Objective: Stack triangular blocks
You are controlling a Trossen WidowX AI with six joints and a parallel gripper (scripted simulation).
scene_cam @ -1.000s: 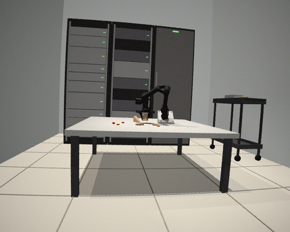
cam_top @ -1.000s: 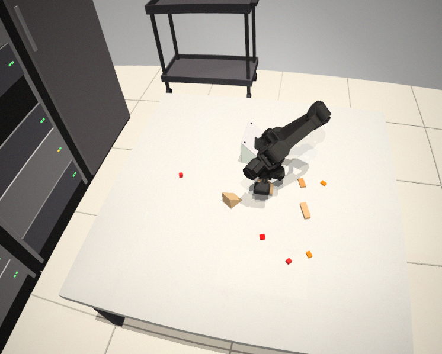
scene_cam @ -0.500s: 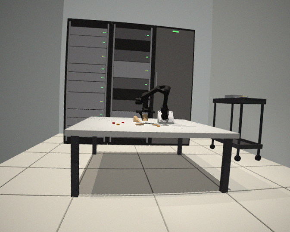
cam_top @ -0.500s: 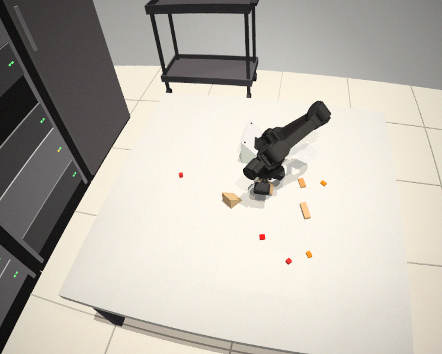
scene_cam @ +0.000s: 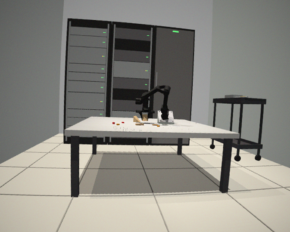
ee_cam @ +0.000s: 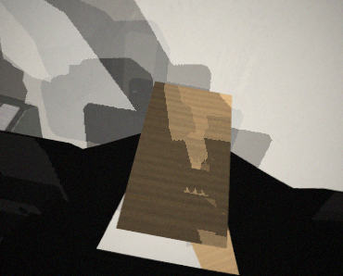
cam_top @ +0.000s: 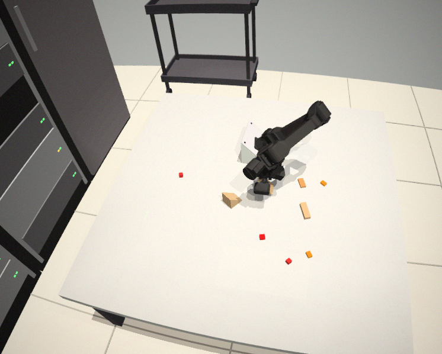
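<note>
My gripper tip is now 1 cm to the left of the triangular block and 1 cm below it. The rest, counted from my gripper tip: tan plank 18 cm to the left, 9 cm ahead, 3 cm below.
</note>
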